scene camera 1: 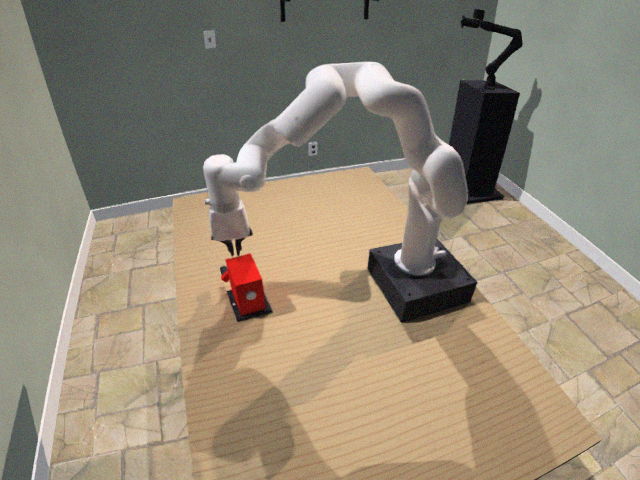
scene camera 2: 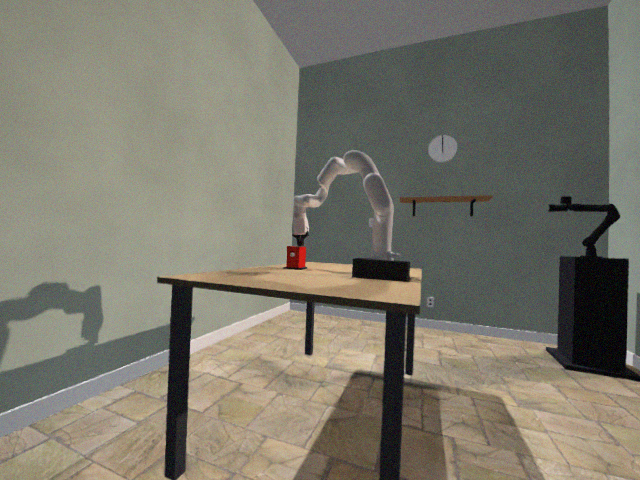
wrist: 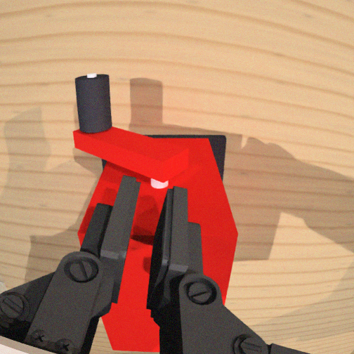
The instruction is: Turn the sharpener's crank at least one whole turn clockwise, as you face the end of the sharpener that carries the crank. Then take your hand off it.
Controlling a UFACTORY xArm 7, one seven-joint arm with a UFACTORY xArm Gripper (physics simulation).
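Where they show: gripper, fingertip midpoint: [scene camera 1: 235,252] [scene camera 2: 300,246]; arm's base at its link origin: [scene camera 1: 414,262] [scene camera 2: 380,259].
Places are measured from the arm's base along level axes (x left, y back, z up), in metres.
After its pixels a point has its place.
Note:
The red sharpener [scene camera 1: 245,273] @(x -0.022, y -0.498, z 0.047 m) [scene camera 2: 296,258] @(x 0.011, y -0.472, z -0.019 m) [wrist: 215,225] stands upright on its dark base plate [wrist: 219,150]. In the wrist view its red crank arm [wrist: 125,154] runs left from the pale hub pin [wrist: 159,183] to the dark cylindrical handle [wrist: 93,102], which points to the top of the view. In scene camera 1 the handle [scene camera 1: 223,270] @(x -0.128, y -0.563, z -0.022 m) shows at the sharpener's left side. My gripper [scene camera 1: 235,254] @(x -0.115, y -0.517, z 0.050 m) [scene camera 2: 300,243] @(x -0.115, y -0.517, z 0.050 m) [wrist: 147,209] points down over the crank end of the sharpener's top, nearly closed with a narrow empty gap. The handle is outside the fingers, to their left in the wrist view, apart from them.
The wooden table [scene camera 1: 330,222] @(x -0.369, y -0.160, z -0.081 m) [scene camera 2: 248,279] @(x 0.526, y -0.384, z -0.081 m) carries the sharpener near one edge and the arm's black base block [scene camera 1: 439,302] @(x 0.140, y 0.020, z -0.039 m) [scene camera 2: 381,269] @(x 0.139, y 0.035, z -0.037 m) on the other side. A black pedestal [scene camera 1: 483,139] [scene camera 2: 592,310] with a small black arm stands on the floor beyond the table.

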